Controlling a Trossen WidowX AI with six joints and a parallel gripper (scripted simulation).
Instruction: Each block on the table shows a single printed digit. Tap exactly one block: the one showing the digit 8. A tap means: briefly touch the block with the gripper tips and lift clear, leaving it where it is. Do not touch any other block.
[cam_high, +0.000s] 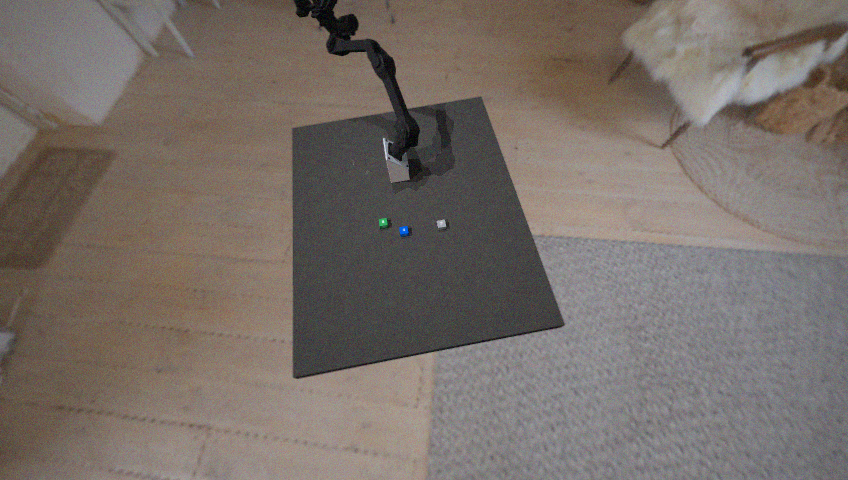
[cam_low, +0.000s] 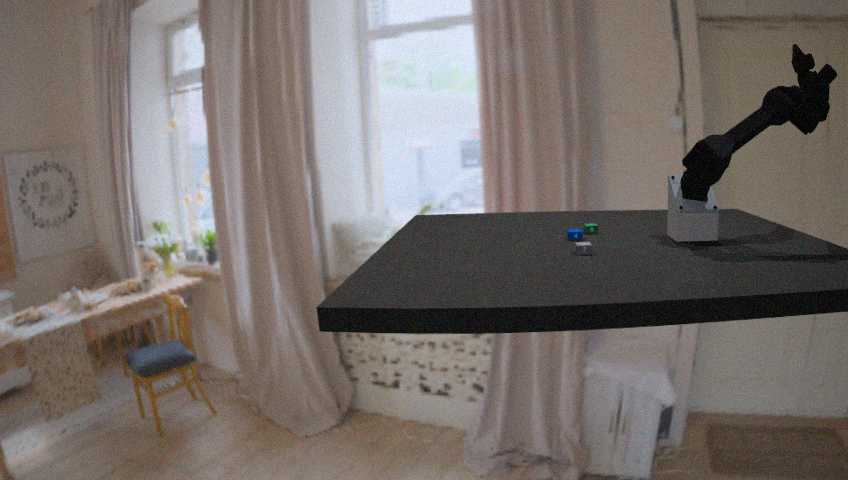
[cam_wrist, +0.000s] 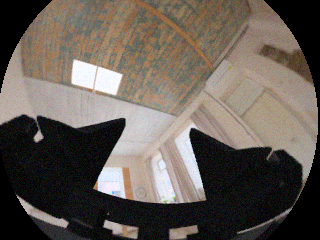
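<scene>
My gripper tip is 680 mm short of the green block, 240 mm to the right of it and 500 mm above it. The rest, counted from my gripper tip: blue block (720 mm ahead, 320 mm to the left, 500 mm below); white block (710 mm ahead, 460 mm to the left, 500 mm below).
</scene>
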